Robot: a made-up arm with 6 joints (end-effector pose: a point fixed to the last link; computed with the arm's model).
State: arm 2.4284 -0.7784 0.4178 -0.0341 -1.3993 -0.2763
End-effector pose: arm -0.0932 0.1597 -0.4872 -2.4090 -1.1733 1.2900
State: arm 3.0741 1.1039 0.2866 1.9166 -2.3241 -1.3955
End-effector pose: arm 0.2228 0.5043 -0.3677 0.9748 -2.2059 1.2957
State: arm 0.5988 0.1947 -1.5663 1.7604 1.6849 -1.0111
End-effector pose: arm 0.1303 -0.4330 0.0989 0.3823 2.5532 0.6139
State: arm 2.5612 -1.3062 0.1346 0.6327 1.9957 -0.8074
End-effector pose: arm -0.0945 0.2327 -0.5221 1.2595 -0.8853 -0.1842
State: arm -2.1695 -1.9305 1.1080 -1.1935 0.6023 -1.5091
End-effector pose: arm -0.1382 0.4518 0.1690 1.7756 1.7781 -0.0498
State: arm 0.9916 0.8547 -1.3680 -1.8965 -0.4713 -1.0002
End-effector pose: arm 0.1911 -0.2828 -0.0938 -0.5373 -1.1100 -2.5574
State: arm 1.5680 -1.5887 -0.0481 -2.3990 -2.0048 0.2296
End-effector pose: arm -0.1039 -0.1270 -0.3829 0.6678 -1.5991 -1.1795
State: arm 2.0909 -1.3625 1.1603 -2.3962 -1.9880 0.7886
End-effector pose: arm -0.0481 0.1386 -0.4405 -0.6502 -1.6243 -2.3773
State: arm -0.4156 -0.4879 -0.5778 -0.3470 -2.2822 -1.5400
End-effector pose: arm -0.1129 0.0349 0.5802 1.1047 0.5675 -1.6838
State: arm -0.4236 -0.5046 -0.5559 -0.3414 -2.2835 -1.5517
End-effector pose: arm -0.1180 0.0387 0.5785 1.1346 0.5463 -1.6472
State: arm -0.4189 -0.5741 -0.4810 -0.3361 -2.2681 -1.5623
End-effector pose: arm -0.1360 0.0316 0.5676 1.2055 0.5035 -1.5006
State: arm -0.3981 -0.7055 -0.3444 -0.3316 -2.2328 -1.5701
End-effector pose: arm -0.1652 0.0095 0.5405 1.3052 0.4264 -1.2252
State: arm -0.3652 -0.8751 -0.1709 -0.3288 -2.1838 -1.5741
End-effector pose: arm -0.1922 -0.0244 0.4958 1.3934 0.3105 -0.8743
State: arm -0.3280 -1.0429 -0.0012 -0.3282 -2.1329 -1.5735
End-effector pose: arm -0.2050 -0.0600 0.4438 1.4442 0.1711 -0.5380
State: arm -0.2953 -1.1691 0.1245 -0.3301 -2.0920 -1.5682
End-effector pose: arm -0.2049 -0.0871 0.4016 1.4612 0.0471 -0.2976
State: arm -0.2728 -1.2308 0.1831 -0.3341 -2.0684 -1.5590
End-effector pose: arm -0.2017 -0.1020 0.3795 1.4631 -0.0221 -0.1908
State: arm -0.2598 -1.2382 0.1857 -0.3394 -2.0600 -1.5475
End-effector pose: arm -0.2009 -0.1077 0.3748 1.4618 -0.0345 -0.1897
